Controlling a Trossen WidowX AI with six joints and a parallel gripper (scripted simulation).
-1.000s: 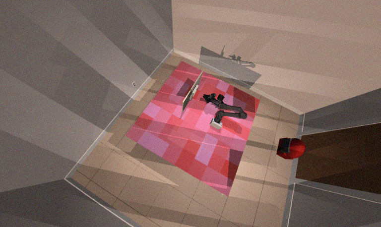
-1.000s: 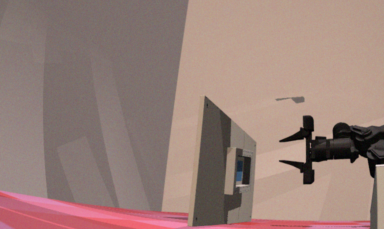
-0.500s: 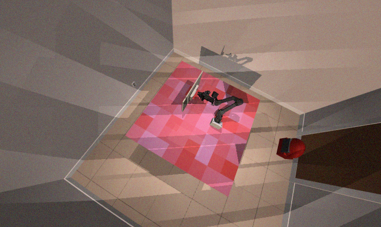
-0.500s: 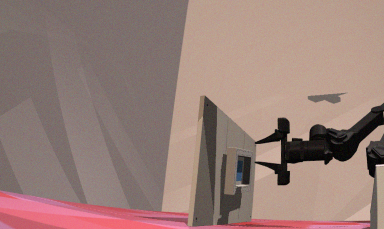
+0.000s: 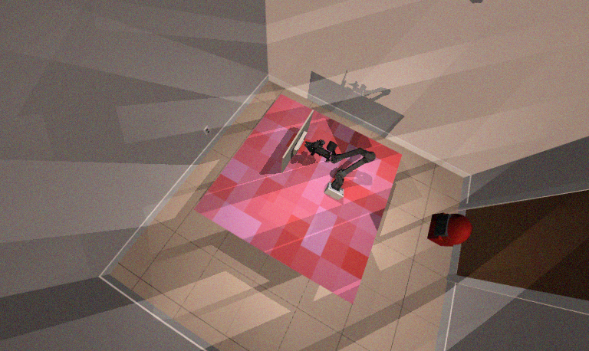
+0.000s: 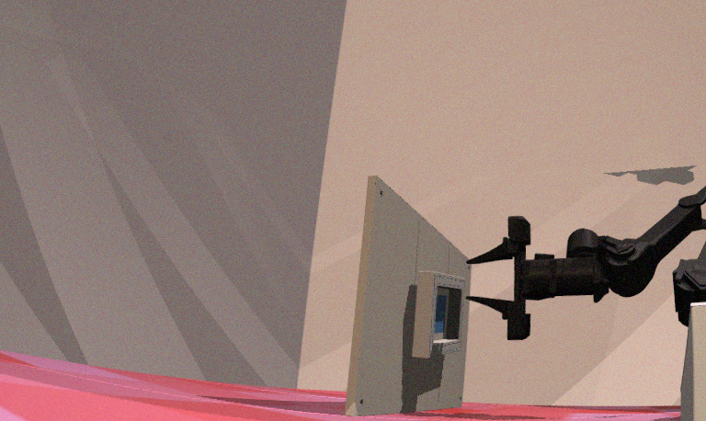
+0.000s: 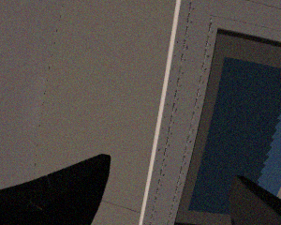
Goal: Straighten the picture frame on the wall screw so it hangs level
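Right now the picture frame is 5 cm ahead of my gripper tip, 1 cm to the right of it and 5 cm below it. The rest, counted from my gripper tip: wall panel (6 cm ahead, 1 cm to the right, 6 cm below).
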